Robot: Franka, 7 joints.
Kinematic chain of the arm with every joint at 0, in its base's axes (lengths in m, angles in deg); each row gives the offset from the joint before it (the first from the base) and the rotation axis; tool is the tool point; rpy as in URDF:
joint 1: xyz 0 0 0.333 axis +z
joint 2: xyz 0 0 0 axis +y
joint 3: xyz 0 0 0.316 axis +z
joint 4: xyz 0.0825 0 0 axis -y
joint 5: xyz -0.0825 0 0.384 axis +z
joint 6: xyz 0 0 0 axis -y
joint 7: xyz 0.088 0 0 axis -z
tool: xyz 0 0 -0.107 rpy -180 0 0
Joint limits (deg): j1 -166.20..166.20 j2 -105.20..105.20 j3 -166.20..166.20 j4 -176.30..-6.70 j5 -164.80..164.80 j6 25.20..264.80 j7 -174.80..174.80
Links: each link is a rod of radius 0.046 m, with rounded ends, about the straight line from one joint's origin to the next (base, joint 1, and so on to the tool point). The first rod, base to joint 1, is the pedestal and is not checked.
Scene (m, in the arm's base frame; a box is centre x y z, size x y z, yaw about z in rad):
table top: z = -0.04
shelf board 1: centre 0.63 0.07 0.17 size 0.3 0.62 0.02 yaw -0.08
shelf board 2: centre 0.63 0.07 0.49 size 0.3 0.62 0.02 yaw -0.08
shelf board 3: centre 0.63 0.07 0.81 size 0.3 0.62 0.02 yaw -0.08
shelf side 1: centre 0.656 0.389 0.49 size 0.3 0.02 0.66 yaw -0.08
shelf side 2: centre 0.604 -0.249 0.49 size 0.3 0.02 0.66 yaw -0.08
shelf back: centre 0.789 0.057 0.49 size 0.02 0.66 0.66 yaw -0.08
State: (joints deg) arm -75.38 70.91 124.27 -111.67 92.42 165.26 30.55
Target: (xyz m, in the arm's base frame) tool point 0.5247 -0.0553 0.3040
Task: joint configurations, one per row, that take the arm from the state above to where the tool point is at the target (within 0.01 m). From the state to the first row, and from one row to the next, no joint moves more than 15 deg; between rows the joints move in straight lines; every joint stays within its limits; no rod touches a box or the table.
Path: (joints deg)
1: -88.46 72.34 128.89 -121.22 96.54 157.66 41.59
2: -101.53 73.76 133.51 -130.77 100.65 150.06 52.64
3: -114.61 75.19 138.13 -140.32 104.77 142.46 63.68
4: -127.68 76.61 142.75 -149.87 108.88 134.85 74.72
5: -123.59 76.69 133.29 -151.21 107.80 147.89 63.68
6: -119.50 76.76 123.83 -152.55 106.72 160.93 52.64
7: -115.41 76.84 114.37 -153.90 105.64 173.96 41.59
8: -111.32 76.91 104.91 -155.24 104.56 187.00 30.55
9: -99.57 75.62 99.15 -141.89 99.96 181.24 30.55
10: -87.82 74.34 93.38 -128.55 95.36 175.47 30.55

